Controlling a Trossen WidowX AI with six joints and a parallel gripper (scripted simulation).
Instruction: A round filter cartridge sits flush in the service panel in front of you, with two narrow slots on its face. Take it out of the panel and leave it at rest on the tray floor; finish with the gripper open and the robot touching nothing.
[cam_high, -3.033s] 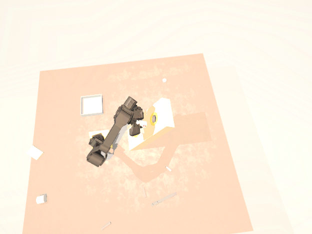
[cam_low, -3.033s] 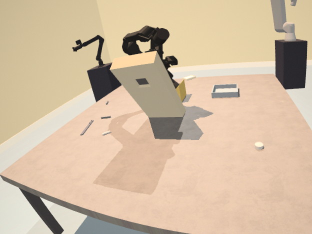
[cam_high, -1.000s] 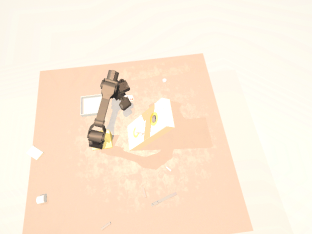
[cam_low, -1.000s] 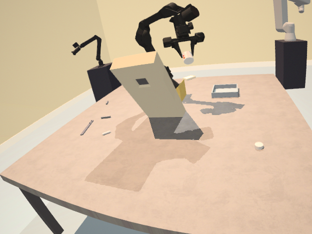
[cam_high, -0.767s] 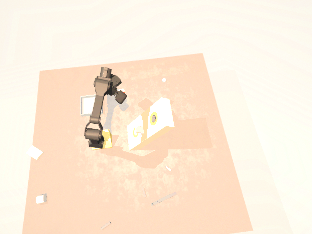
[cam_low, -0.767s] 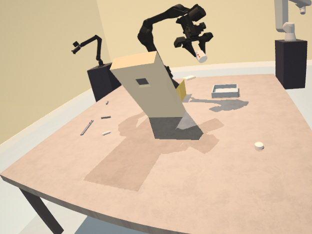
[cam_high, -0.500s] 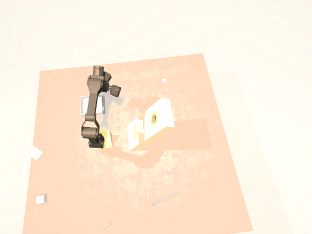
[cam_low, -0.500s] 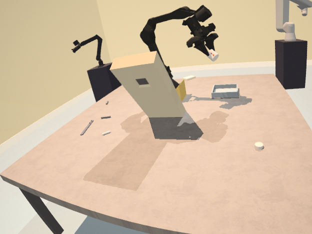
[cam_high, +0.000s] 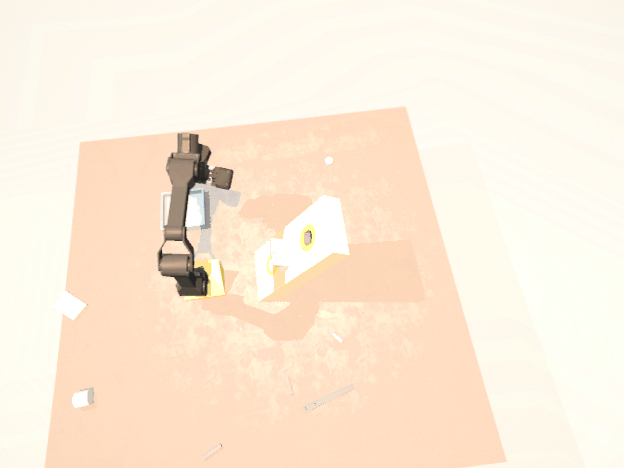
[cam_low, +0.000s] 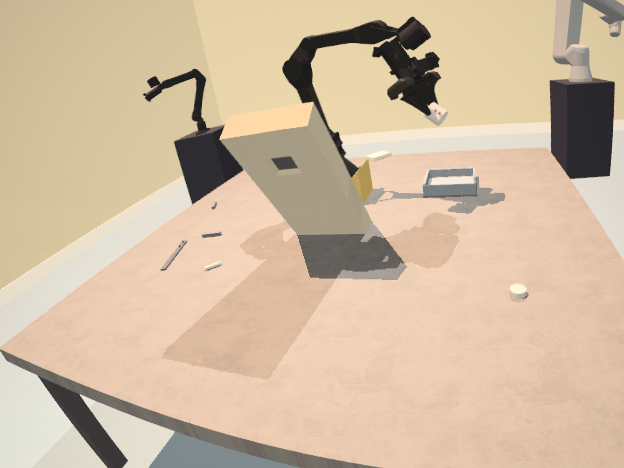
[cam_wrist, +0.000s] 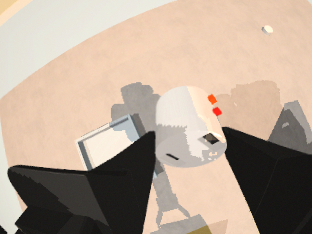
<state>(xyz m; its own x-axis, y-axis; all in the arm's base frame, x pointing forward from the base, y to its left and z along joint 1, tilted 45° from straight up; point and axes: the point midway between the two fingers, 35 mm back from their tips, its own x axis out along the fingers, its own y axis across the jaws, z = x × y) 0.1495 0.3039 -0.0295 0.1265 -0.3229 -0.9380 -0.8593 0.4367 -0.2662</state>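
Now: the tray 140 mm behind my gripper tip, 40 mm to the left of it and 240 mm below it. Also, from my gripper tip: sloped service panel 200 mm ahead, 300 mm to the right, 70 mm below; then white flat piece 550 mm behind, 210 mm to the right, 240 mm below; then white round filter cartridge right at my gripper tip.
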